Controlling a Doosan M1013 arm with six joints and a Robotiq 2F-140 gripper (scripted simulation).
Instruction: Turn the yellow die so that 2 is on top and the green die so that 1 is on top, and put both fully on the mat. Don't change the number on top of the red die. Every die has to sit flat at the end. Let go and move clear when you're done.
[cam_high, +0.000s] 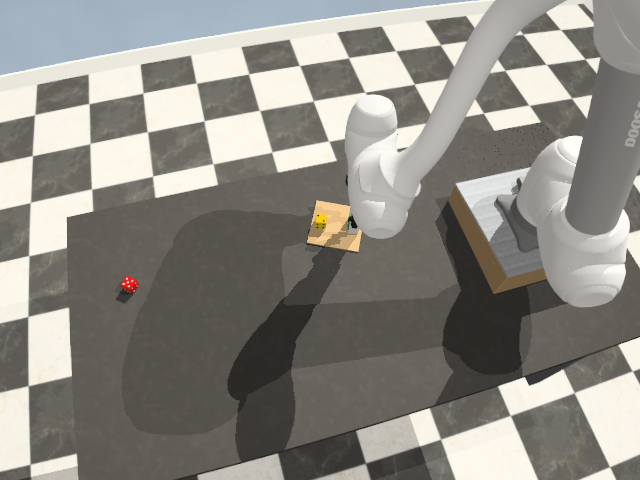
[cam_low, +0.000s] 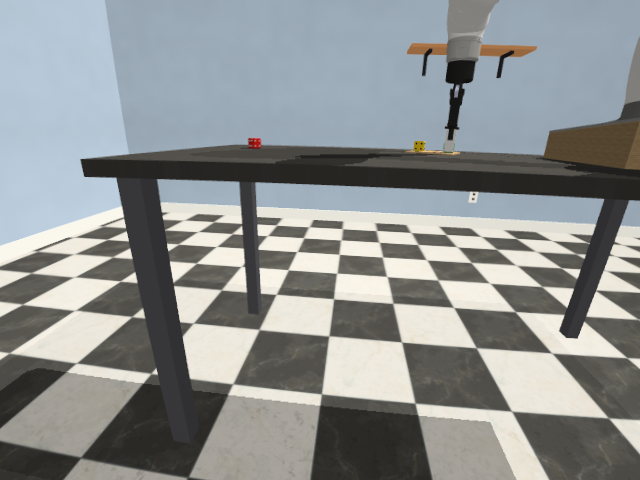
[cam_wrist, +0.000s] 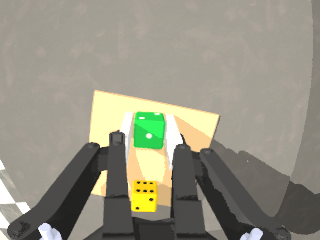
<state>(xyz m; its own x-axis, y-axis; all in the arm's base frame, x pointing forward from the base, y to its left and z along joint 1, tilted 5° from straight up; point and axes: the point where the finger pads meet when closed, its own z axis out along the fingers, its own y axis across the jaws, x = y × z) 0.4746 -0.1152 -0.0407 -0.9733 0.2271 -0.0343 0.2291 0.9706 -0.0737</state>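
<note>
Right now my hand is 20 mm above the green die. The rest, counted from my hand: tan mat: 40 mm ahead, 10 mm to the right, 40 mm below; then yellow die: 90 mm ahead, 20 mm to the right, 20 mm below; then red die: 600 mm ahead, 90 mm to the left, 20 mm below.
</note>
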